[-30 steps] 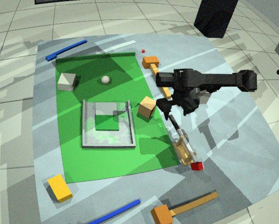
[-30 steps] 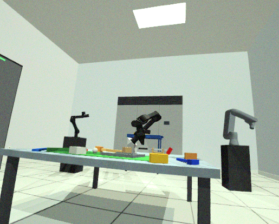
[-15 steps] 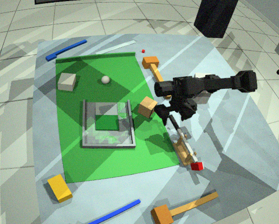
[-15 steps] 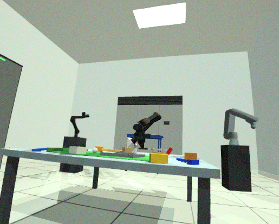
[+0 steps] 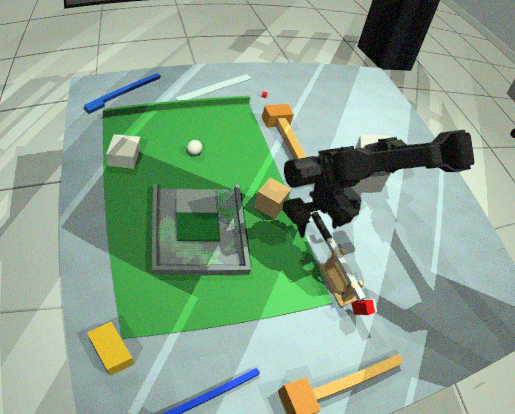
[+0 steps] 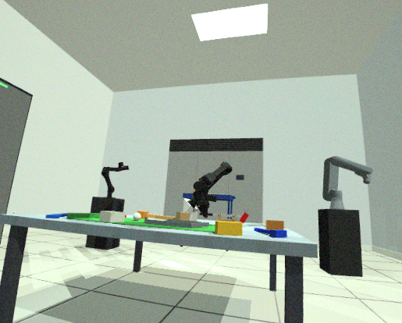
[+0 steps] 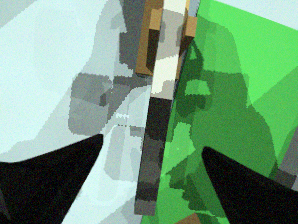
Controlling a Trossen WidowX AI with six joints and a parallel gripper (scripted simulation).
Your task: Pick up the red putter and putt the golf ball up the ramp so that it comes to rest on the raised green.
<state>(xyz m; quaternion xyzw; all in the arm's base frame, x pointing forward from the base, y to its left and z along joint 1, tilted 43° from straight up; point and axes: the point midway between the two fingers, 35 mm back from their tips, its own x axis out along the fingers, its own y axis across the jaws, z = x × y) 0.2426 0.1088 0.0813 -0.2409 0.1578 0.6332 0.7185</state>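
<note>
Now: gripper tip 7 cm short of the tan cube, 13 cm to the left of it and 1 cm above it. The rest, counted from my gripper tip: red putter 1 cm behind, 11 cm to the left, 2 cm above; white golf ball 20 cm ahead, 36 cm to the right, 2 cm below; wooden rack 1 cm behind, 13 cm to the left, 1 cm below.
</note>
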